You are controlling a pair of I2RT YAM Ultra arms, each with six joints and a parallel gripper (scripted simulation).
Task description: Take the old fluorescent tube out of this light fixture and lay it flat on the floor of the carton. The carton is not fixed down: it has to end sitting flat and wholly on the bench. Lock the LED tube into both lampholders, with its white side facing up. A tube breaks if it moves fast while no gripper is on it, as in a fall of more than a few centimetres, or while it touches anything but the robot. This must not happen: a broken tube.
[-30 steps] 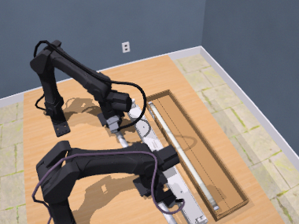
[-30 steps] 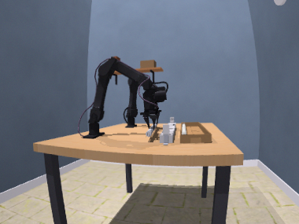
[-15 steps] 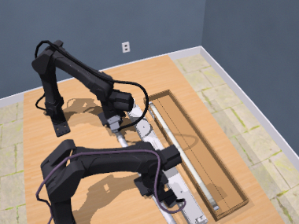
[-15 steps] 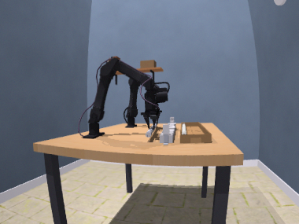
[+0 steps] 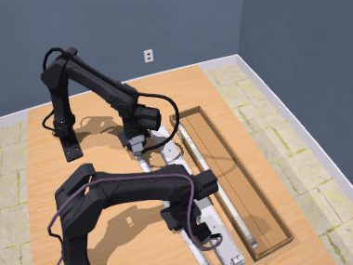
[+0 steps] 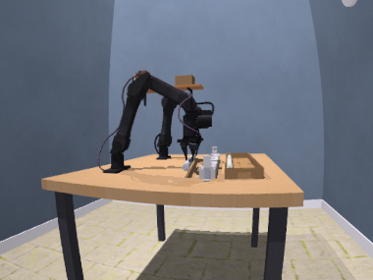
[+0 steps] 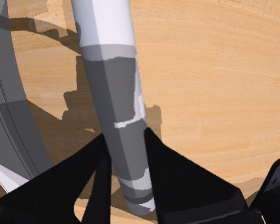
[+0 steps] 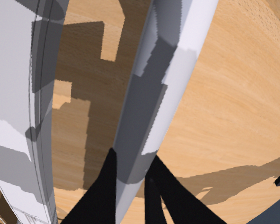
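Right now my right hand is 2 cm past the LED tube, 12 cm to the right of it and 1 cm above it. Round my right hand: light fixture: 7 cm ahead, 14 cm to the left, 1 cm above; then old fluorescent tube: 16 cm ahead, 16 cm to the left, 3 cm below; then lampholder: 12 cm ahead, 17 cm to the right, 2 cm above.
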